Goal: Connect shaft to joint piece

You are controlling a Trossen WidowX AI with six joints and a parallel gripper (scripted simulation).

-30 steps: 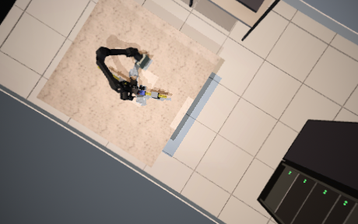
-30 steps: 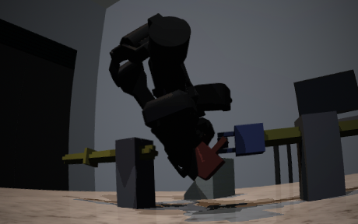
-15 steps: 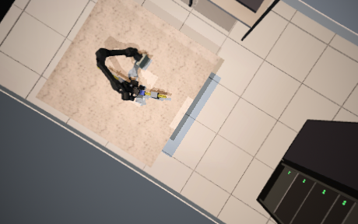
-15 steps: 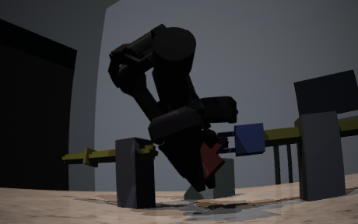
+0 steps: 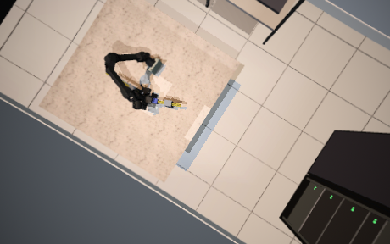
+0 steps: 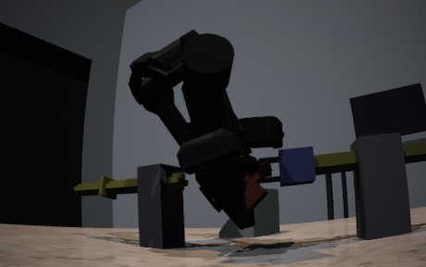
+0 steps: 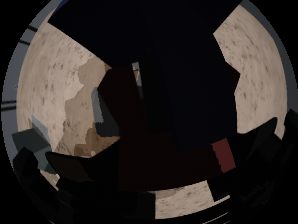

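The red square joint piece is 5 cm above my gripper tip.
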